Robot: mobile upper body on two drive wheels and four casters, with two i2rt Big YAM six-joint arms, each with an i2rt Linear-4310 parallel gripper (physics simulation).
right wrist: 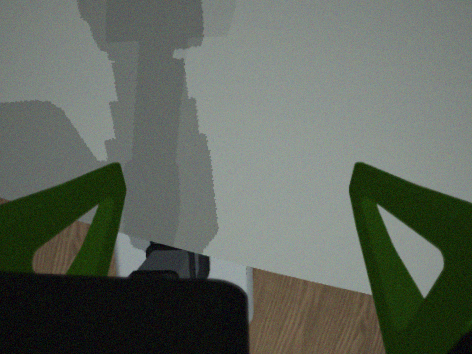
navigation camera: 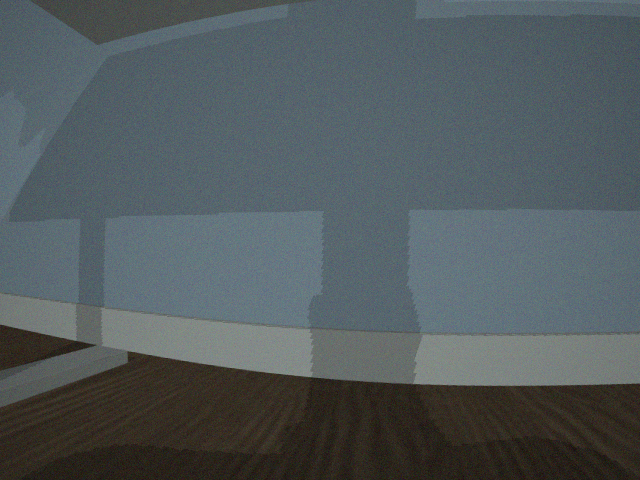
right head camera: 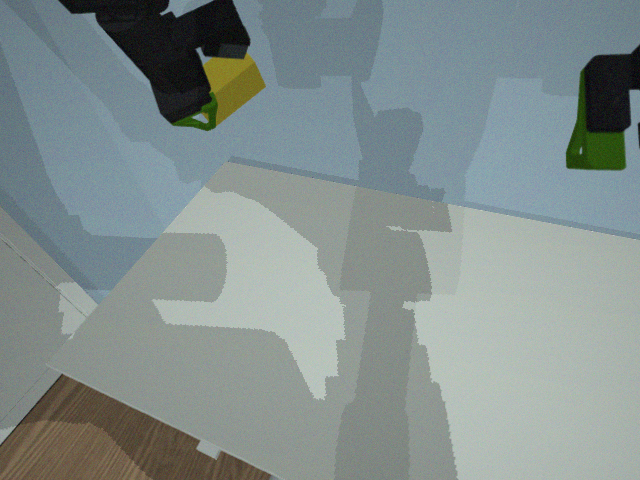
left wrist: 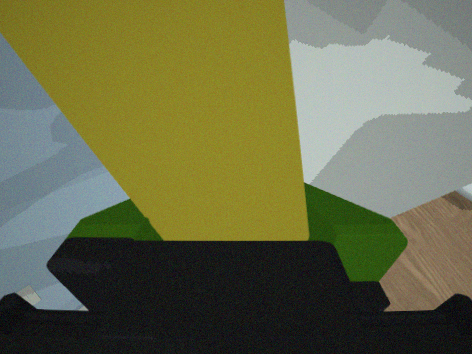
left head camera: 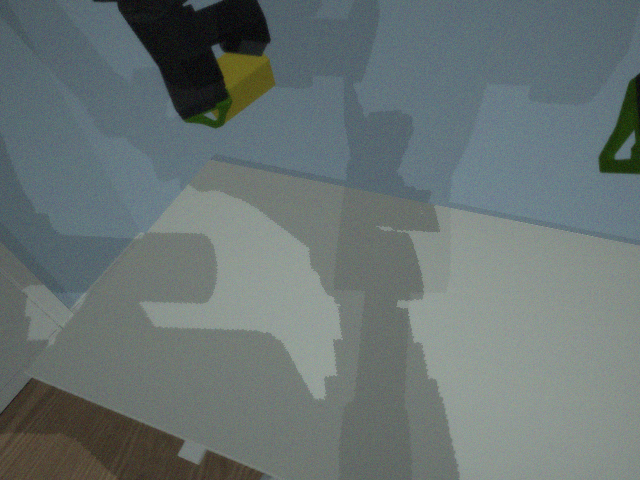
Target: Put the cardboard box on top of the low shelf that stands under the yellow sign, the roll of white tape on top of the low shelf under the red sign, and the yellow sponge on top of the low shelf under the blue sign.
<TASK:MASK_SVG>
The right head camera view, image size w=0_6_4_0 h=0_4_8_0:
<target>my left gripper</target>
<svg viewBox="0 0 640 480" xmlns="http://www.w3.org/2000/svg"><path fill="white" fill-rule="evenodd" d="M130 59L150 81L160 114L173 126L194 127L205 131L216 128L218 103L214 93L209 93L211 86L196 49L195 51L207 83L184 94L178 91L159 67L174 51L176 38L172 31L170 48L160 59L146 64L136 63ZM191 117L202 112L208 113L209 122L203 123Z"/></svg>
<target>my right gripper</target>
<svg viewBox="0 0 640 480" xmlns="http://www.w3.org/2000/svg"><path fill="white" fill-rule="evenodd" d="M640 45L631 54L596 55L581 70L577 120L566 150L566 167L568 169L623 170L626 168L624 130L631 126L629 90L640 90Z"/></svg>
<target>yellow sponge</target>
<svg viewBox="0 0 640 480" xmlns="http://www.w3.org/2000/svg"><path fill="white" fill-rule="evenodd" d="M247 52L244 59L213 57L203 65L211 86L209 93L214 93L218 103L216 126L266 87L255 61Z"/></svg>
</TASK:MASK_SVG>
